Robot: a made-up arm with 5 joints.
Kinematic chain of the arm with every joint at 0, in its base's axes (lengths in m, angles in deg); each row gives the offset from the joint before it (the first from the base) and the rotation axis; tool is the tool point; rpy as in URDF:
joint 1: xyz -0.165 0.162 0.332 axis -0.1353 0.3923 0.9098
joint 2: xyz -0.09 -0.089 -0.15 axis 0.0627 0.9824 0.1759
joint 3: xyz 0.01 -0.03 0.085 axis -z
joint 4: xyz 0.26 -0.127 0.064 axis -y
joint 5: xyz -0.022 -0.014 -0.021 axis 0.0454 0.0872 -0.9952
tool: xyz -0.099 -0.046 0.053 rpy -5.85 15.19 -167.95
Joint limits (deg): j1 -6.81..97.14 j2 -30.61..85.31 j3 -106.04..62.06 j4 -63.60..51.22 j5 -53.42..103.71
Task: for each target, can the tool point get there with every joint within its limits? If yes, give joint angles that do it. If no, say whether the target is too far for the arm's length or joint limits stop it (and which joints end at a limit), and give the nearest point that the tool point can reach.
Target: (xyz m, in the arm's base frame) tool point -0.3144 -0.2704 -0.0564
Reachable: no: joint limits stop it (at a limit: joint 1, joint 2, joint 4) | nearest point -0.1459 -0.1799 0.0285 | short by 0.209 m
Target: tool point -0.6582 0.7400 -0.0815
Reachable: no: too far | nearest point -0.3437 0.3458 0.0699 | short by 0.527 m
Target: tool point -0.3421 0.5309 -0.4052
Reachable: no: too far | nearest point -0.2306 0.2866 -0.1029 | short by 0.404 m
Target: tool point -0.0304 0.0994 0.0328
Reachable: yes | joints 74.10 72.14 9.63 12.35 58.22
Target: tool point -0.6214 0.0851 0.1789
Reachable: no: joint limits stop it (at a limit: joint 1, joint 2, joint 4, joint 5) | nearest point -0.4787 0.1270 0.1577 | short by 0.150 m
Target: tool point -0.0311 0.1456 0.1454
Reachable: yes | joints 65.90 26.84 -23.47 37.10 49.18
